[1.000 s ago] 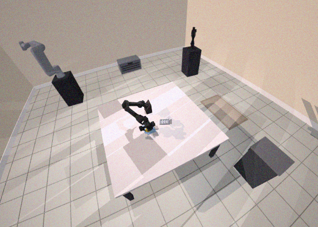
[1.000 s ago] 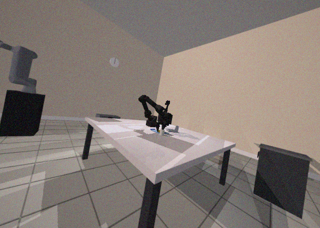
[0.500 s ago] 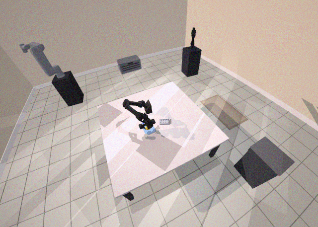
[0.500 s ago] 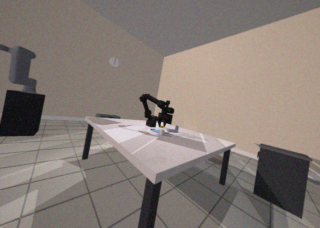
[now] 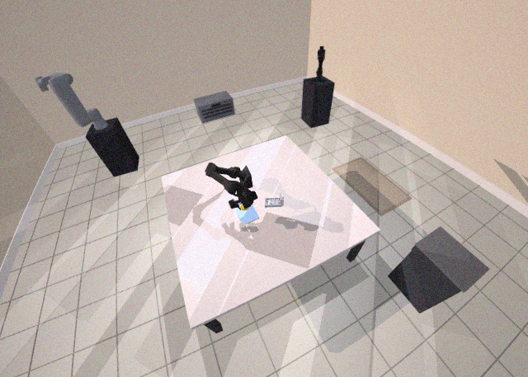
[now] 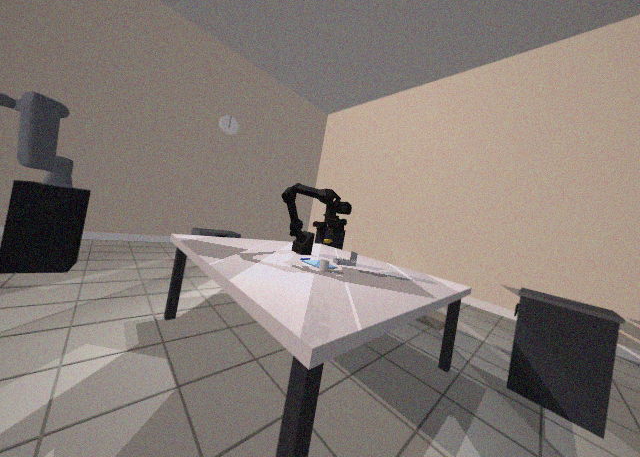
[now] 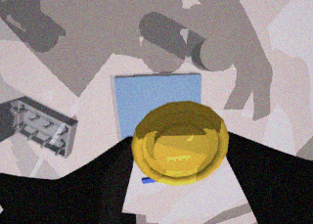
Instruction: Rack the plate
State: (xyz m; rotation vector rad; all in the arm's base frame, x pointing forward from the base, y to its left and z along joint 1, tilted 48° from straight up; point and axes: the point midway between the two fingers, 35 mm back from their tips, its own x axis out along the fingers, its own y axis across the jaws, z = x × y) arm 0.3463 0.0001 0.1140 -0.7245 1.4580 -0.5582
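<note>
My gripper tip is now 22 cm to the right of the grey dish rack, 11 cm above it and 6 cm past it. The rest, counted from my gripper tip: blue mat 13 cm below, 4 cm behind, 1 cm to the left; then white cup 11 cm below, 7 cm ahead, 5 cm to the right; then yellow plate 1 cm above.
</note>
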